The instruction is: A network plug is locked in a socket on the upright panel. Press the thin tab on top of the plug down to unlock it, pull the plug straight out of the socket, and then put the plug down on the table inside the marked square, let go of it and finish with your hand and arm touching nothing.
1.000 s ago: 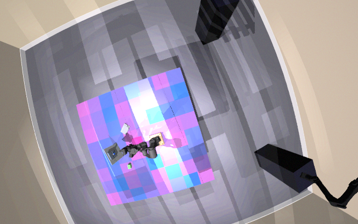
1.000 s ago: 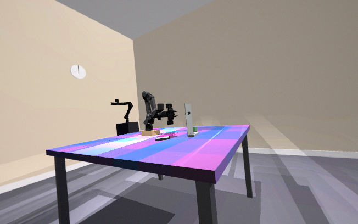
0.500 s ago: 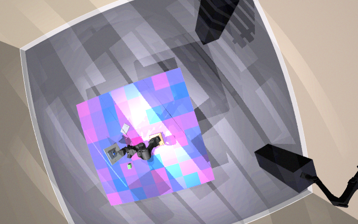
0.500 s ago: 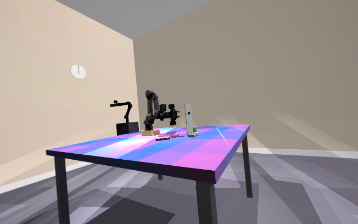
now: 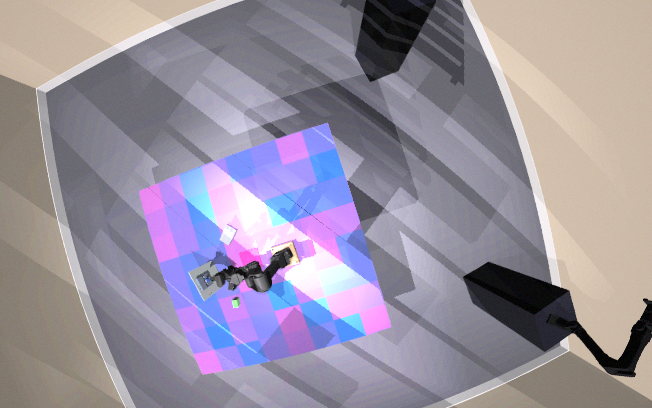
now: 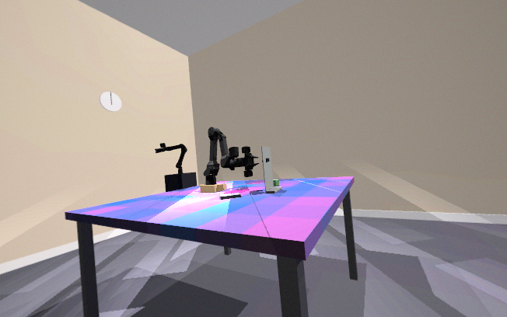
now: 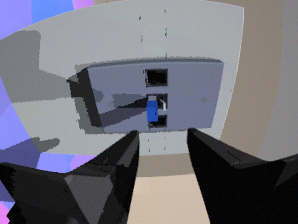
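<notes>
The grey upright panel lies 60 mm ahead of my gripper tip and 70 mm below it. From my gripper tip the other things lie so: green cube 30 mm ahead, 210 mm to the left, 160 mm below.
</notes>
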